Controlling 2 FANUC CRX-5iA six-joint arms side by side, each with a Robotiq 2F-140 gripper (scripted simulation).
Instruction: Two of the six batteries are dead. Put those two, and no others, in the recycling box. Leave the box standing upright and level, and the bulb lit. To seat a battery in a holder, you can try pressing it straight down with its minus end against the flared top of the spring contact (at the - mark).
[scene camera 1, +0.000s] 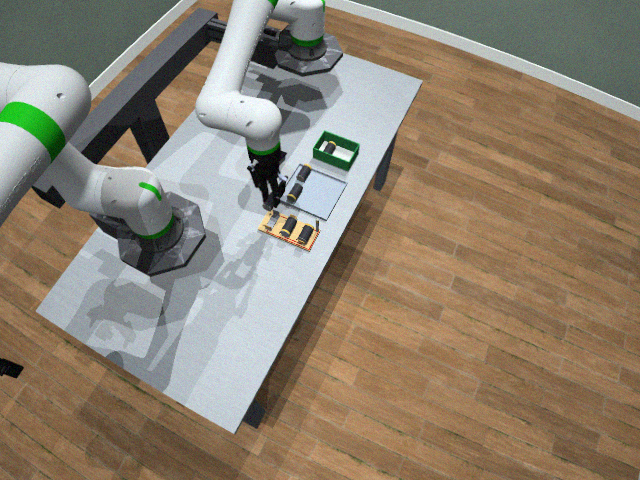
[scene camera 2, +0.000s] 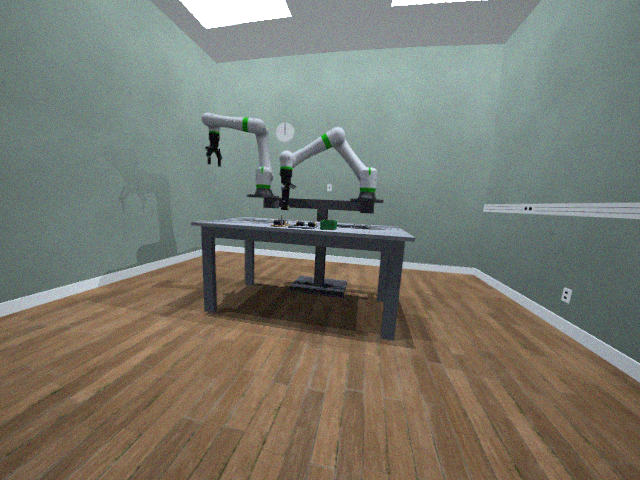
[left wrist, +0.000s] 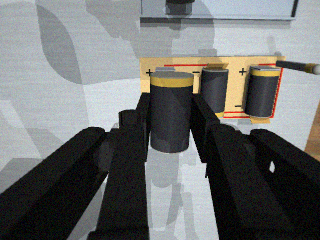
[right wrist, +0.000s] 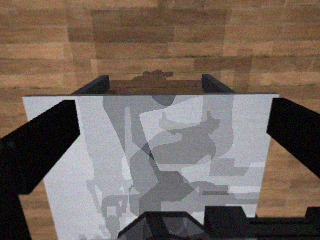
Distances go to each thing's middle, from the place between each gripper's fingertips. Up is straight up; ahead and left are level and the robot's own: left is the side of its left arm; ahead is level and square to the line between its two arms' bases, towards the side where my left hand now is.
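My left hand (scene camera 1: 271, 202) is 16 cm above the tray (scene camera 1: 321, 191), 6 cm short of it and 18 cm to the right of it. As for my right hand, it is 970 mm to the right of that same tray, 500 mm above it and 250 mm short of it.
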